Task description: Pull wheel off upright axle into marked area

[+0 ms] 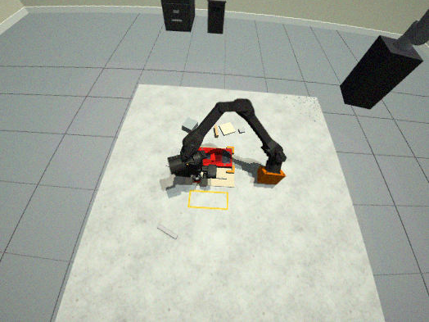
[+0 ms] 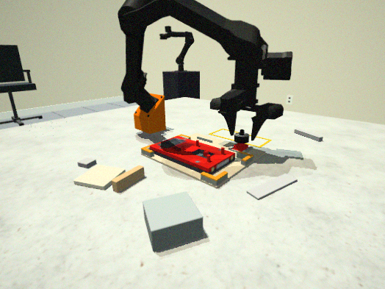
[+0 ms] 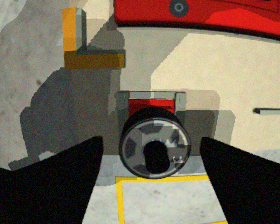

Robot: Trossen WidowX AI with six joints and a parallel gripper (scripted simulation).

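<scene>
My gripper tip is right at the black wheel. From my gripper tip the other things lie so: wooden bar: 31 cm to the right, 4 cm behind, 3 cm below; then grey block: 31 cm to the right, 12 cm ahead, 2 cm below; then cream tile: 35 cm to the right, 10 cm behind, 3 cm below.
</scene>
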